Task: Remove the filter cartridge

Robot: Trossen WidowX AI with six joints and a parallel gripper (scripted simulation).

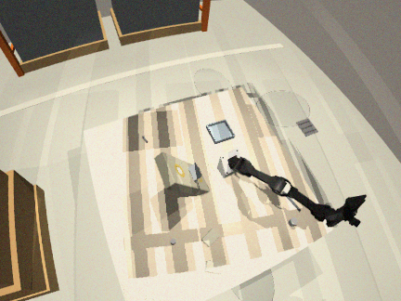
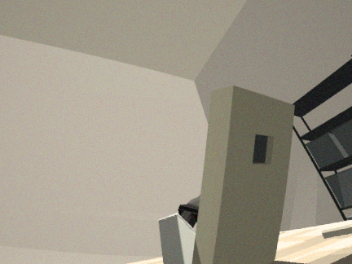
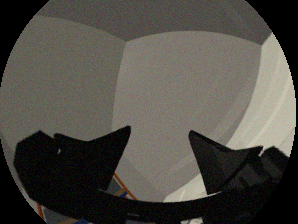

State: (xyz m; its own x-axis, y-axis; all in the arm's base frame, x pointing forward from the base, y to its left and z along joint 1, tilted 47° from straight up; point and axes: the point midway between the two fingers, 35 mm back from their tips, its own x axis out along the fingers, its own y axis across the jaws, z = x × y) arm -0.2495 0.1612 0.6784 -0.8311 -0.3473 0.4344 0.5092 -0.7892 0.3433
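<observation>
Now: gripper tip 62 cm short of the round white filter cartridge, 66 cm to the left of it and 25 cm above it. Round my gripper tip: grey-blue tray: 16 cm ahead, 88 cm to the right, 46 cm below; then beige service panel block: 57 cm ahead, 65 cm to the right, 32 cm below.
</observation>
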